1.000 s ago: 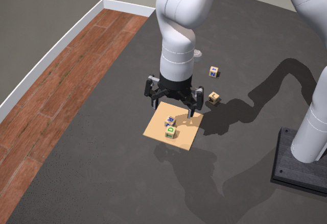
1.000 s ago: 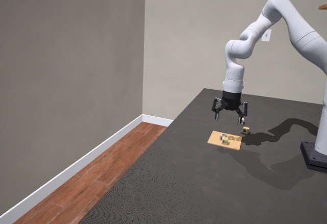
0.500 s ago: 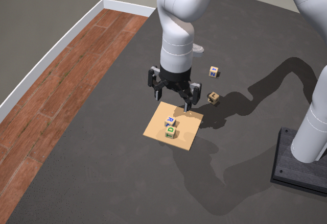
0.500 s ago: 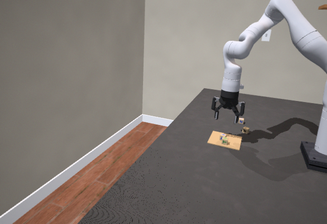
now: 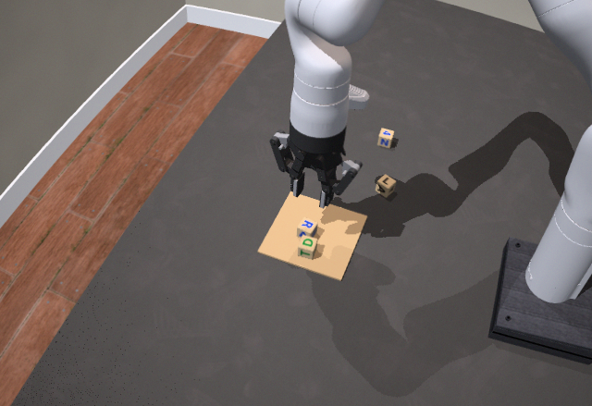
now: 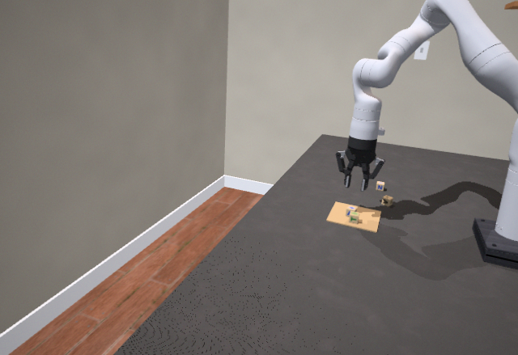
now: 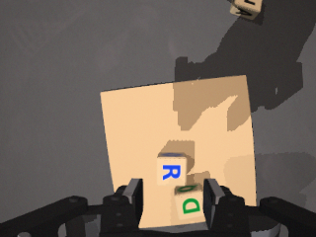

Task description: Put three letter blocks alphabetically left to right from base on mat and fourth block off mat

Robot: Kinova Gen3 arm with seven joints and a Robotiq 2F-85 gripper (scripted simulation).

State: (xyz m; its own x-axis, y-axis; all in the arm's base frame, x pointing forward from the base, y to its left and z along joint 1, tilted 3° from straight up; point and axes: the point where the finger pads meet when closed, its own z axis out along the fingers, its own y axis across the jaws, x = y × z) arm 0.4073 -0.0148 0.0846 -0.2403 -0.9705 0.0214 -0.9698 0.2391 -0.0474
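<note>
My hand is 11 cm above the tan mat and 1 cm past it.
</note>
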